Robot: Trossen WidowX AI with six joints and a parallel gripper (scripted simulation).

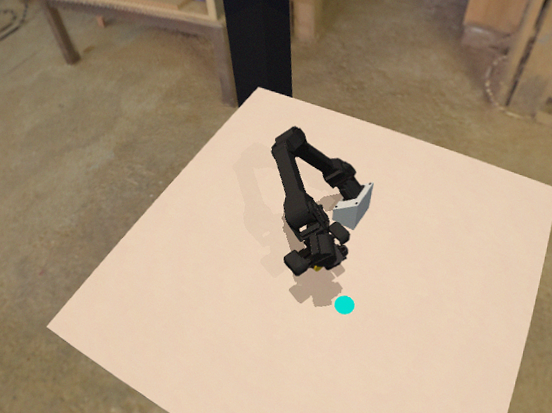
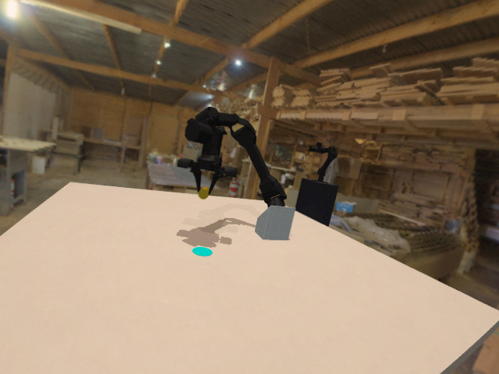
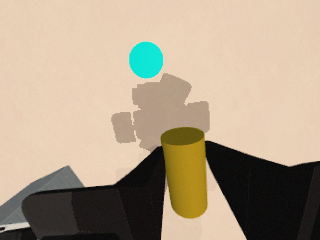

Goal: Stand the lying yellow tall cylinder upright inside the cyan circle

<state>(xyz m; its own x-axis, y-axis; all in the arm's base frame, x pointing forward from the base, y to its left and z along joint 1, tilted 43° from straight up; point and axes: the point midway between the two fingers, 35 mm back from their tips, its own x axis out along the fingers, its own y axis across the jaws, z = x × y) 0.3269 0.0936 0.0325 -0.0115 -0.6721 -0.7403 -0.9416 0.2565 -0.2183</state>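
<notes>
Now: the cyan circle 150 mm below my gripper tip and 100 mm to the left of it. Round my gripper tip: yellow tall cylinder (20 mm to the right, 10 mm behind).
</notes>
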